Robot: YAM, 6 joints.
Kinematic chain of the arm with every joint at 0, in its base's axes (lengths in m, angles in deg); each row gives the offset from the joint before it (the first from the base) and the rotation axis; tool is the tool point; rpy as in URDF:
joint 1: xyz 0 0 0.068 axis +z
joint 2: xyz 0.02 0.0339 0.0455 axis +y
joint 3: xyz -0.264 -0.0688 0 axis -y
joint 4: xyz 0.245 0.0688 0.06 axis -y
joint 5: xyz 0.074 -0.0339 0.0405 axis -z
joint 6: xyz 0.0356 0 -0.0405 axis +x
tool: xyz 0 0 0 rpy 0 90 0
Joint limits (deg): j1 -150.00..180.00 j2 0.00..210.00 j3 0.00..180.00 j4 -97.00..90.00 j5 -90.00..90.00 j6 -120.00..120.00
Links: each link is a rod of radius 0.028 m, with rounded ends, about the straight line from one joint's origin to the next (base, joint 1, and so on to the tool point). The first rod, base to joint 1, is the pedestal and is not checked.
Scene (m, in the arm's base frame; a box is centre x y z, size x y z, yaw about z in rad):
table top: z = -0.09
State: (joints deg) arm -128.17 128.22 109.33 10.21 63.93 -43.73
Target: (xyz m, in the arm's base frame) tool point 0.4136 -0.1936 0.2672
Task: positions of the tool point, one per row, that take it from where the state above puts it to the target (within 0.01 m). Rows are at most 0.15 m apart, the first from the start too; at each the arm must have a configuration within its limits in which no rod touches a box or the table.
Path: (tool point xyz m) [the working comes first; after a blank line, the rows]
Joints at the target: -21.05 113.84 87.99 2.82 64.55 -43.73
Straight joint move there: clear.

1: -0.2452 -0.4548 0.2833
2: -0.1317 -0.4916 0.2815
3: -0.0146 -0.5007 0.2796
4: 0.0995 -0.4824 0.2775
5: 0.2044 -0.4387 0.2752
6: 0.2945 -0.3729 0.2727
7: 0.3653 -0.2894 0.2701
8: 0.4136 -0.1936 0.2672

